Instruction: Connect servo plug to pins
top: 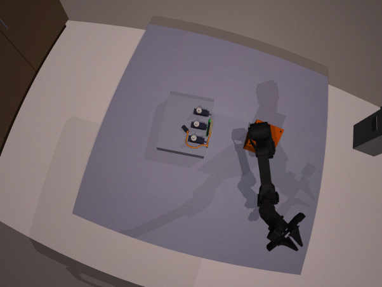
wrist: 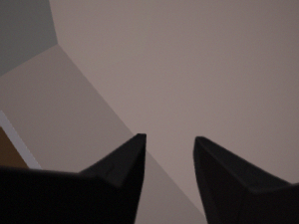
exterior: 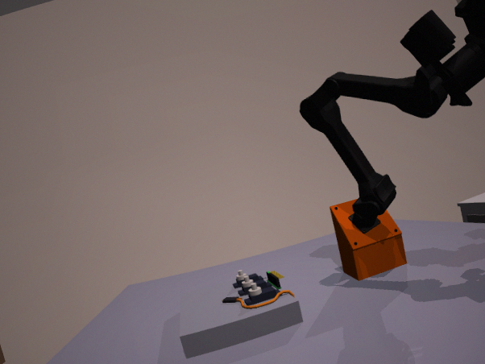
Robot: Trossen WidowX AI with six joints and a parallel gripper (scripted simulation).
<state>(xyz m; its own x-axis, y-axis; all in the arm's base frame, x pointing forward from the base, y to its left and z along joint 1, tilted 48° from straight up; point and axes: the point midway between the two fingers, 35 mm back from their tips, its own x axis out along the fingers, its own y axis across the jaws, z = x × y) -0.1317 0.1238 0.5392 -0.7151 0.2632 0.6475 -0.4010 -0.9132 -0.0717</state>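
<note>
My gripper tip is 57 cm to the left of the bright green band, 37 cm short of it and 37 cm above it. Also, from my gripper tip: grey printed holder: 54 cm to the right, 53 cm ahead, 42 cm below; then dark dot: 57 cm to the right, 37 cm below, 37 cm ahead.
</note>
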